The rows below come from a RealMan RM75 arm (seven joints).
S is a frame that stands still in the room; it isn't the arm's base.
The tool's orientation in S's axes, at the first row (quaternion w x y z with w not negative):
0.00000 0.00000 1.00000 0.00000
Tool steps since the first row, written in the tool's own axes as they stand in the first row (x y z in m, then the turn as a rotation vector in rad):
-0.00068 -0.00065 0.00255 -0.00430 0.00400 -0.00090
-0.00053 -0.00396 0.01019 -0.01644 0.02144 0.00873
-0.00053 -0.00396 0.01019 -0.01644 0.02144 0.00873
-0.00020 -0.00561 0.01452 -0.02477 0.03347 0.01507
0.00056 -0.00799 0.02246 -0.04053 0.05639 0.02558
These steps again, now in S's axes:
0.00068 -0.00065 -0.00255 0.00430 0.00400 0.00090
0.00053 -0.00396 -0.01019 0.01644 0.02144 -0.00873
0.00053 -0.00396 -0.01019 0.01644 0.02144 -0.00873
0.00020 -0.00561 -0.01452 0.02477 0.03347 -0.01507
-0.00056 -0.00799 -0.02246 0.04053 0.05639 -0.02558

